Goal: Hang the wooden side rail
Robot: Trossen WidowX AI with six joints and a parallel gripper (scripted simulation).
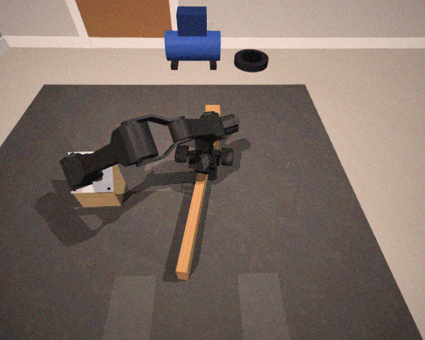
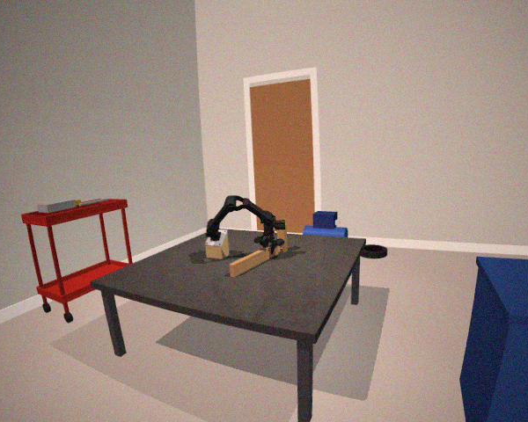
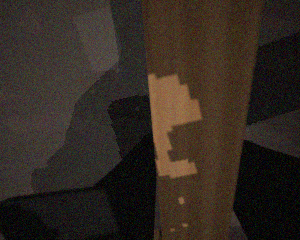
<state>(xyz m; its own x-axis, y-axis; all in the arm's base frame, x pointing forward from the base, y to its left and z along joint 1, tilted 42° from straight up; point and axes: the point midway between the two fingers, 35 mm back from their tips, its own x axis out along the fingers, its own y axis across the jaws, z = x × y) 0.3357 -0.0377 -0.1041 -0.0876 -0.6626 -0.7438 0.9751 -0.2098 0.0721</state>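
Now: gripper tip 5 cm short of the headboard post, 13 cm to the right of it and 6 cm below it.
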